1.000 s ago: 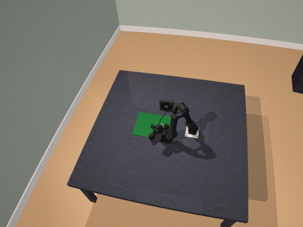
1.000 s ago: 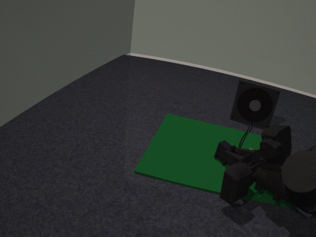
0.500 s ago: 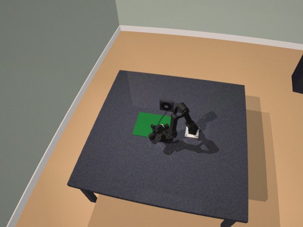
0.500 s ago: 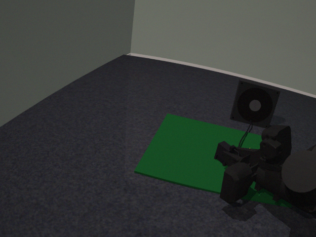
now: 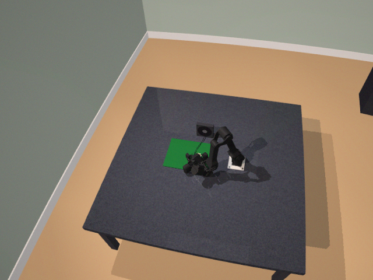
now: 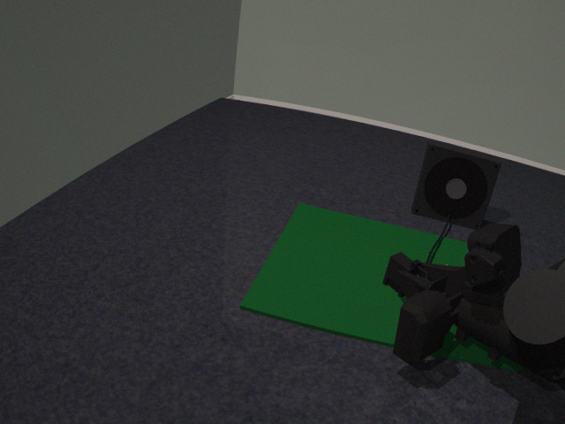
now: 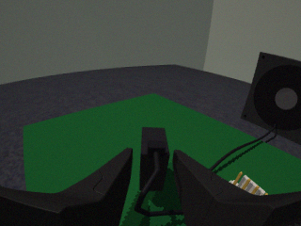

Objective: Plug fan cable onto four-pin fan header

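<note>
The black plug lies 10 mm below my gripper tip. Round my gripper tip: green board 10 mm ahead, 30 mm to the right, 50 mm below; then white four-pin header 60 mm behind, 50 mm to the right, 30 mm below; then black fan 40 mm behind, 230 mm to the right, 20 mm above.
</note>
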